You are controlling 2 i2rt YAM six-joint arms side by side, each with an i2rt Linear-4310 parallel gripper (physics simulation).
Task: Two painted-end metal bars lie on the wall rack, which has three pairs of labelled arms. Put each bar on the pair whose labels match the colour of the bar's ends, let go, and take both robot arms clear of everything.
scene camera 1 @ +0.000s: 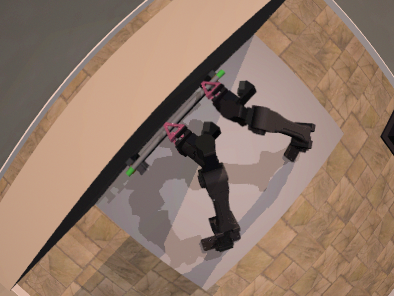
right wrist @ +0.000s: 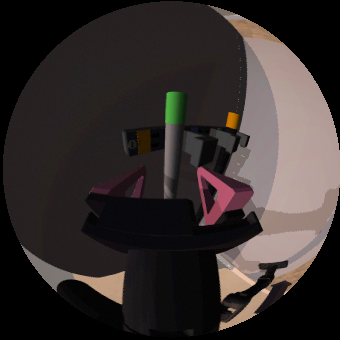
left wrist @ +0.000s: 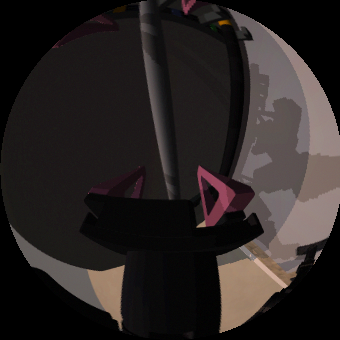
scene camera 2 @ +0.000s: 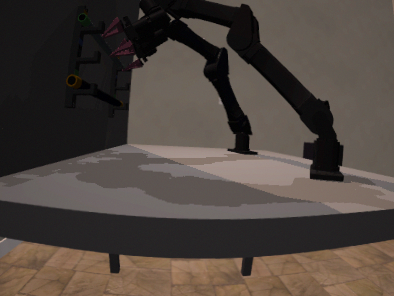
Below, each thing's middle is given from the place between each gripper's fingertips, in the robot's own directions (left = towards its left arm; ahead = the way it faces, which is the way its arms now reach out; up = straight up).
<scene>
Right now my right hand is 160 mm to the right of the green-ended bar [right wrist: 175,108] and 10 mm short of it. Round my right hand: orange-ended bar [left wrist: 233,50] (170 mm to the left, 150 mm below).
I see my left gripper 4 cm to the left of the green-ended bar. Round my left hand: orange-ended bar: 15 cm below, 3 cm to the right.
</scene>
